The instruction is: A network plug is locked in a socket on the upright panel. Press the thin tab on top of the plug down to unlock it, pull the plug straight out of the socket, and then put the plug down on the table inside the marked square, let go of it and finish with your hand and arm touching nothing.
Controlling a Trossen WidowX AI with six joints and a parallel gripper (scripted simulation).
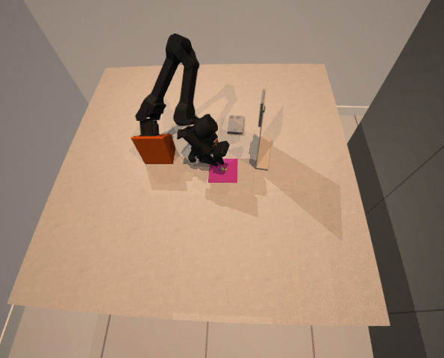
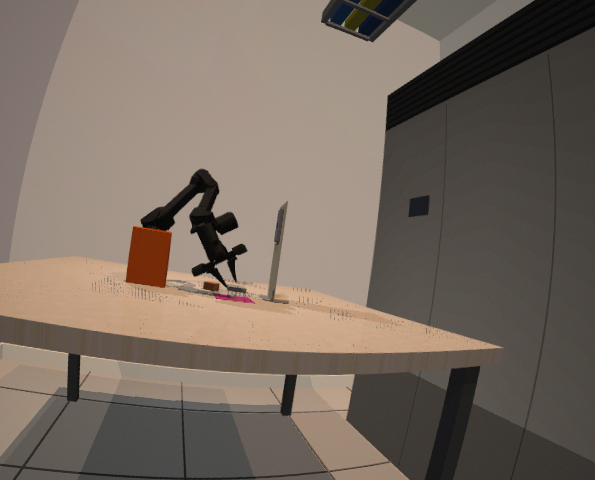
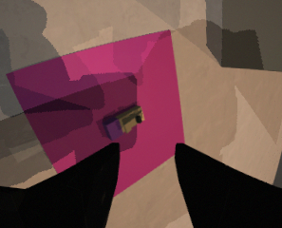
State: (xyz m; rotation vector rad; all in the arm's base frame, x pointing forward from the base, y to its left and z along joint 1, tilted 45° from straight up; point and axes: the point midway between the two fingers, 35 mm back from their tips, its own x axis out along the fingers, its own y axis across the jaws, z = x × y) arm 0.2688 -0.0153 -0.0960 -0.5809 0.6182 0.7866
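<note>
Right now my gripper tip is 10 mm short of the plug and 40 mm above it. Round my gripper tip: small orange-brown block 50 mm behind, 150 mm to the left, 30 mm below; marked square 10 mm ahead, 40 mm below; upright grey panel 170 mm ahead, 90 mm to the left, 110 mm above.
</note>
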